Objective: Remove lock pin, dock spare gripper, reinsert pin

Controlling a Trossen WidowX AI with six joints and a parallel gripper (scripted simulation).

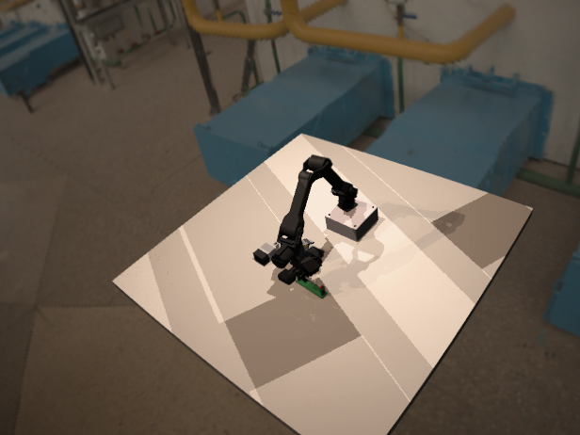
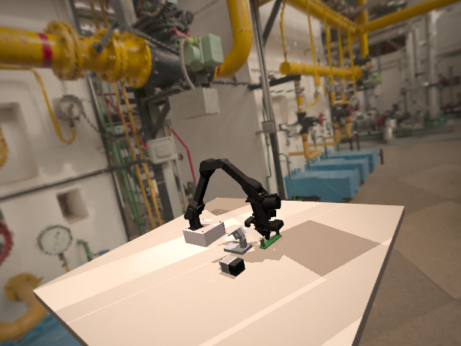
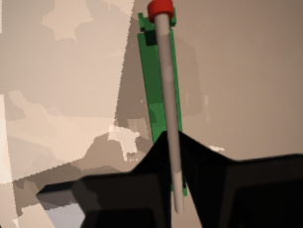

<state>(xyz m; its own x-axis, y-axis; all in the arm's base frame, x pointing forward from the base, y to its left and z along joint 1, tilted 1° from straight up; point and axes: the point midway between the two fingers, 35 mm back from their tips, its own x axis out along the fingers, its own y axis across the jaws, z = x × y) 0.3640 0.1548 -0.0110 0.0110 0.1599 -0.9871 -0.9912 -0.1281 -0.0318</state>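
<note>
Now: gripper tip 20 mm to the right of the green cradle. Round my gripper tip: grey mount: 100 mm to the right, 80 mm behind, 30 mm above; then spare gripper: 240 mm to the right, 10 mm ahead.
</note>
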